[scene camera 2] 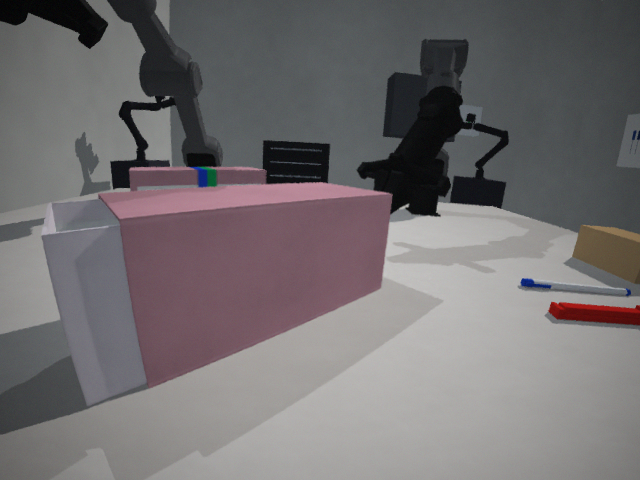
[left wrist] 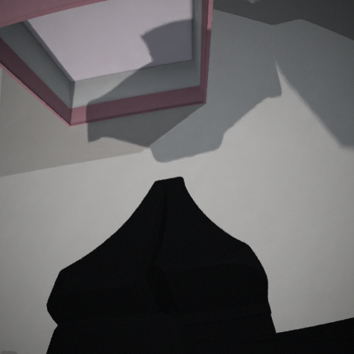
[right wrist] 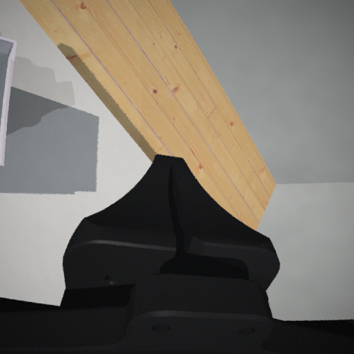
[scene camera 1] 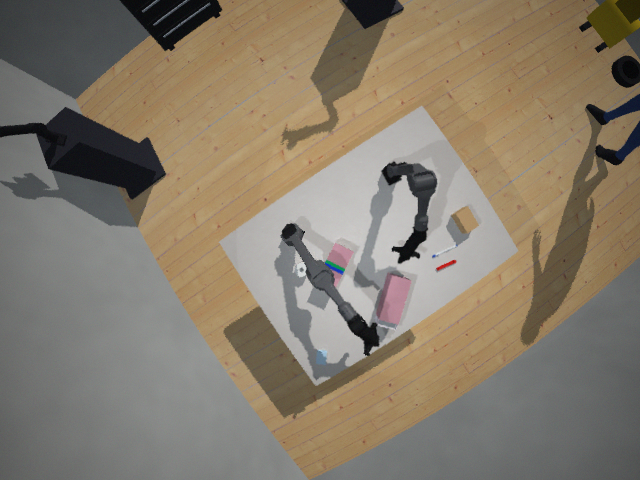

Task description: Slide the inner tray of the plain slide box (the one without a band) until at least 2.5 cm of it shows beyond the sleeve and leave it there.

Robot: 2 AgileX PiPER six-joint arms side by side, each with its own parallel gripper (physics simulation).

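The plain pink slide box (scene camera 1: 394,299) (scene camera 2: 248,273) (left wrist: 140,105) lies on the table. Its white inner tray (scene camera 1: 387,326) (scene camera 2: 98,310) (right wrist: 9,100) sticks out a short way at the end nearer the bottom of scene camera 1. At the opposite end the tray sits back inside the sleeve's open mouth, as the left wrist view shows. My left gripper (scene camera 1: 401,259) (scene camera 2: 394,206) (left wrist: 172,195) is shut and empty, apart from the box, near that recessed end. My right gripper (scene camera 1: 377,343) (scene camera 2: 92,38) (right wrist: 166,173) is shut and empty, raised beside the protruding tray end.
A banded pink slide box (scene camera 1: 339,254) (scene camera 2: 160,176) lies partly under the right arm. A white ring-like object (scene camera 1: 300,269) is beside it. A light-blue block (scene camera 1: 321,356), a tan block (scene camera 1: 465,219) (scene camera 2: 610,250), a pen (scene camera 1: 444,251) (scene camera 2: 584,287) and a red stick-like object (scene camera 1: 445,265) (scene camera 2: 594,313) lie farther out.
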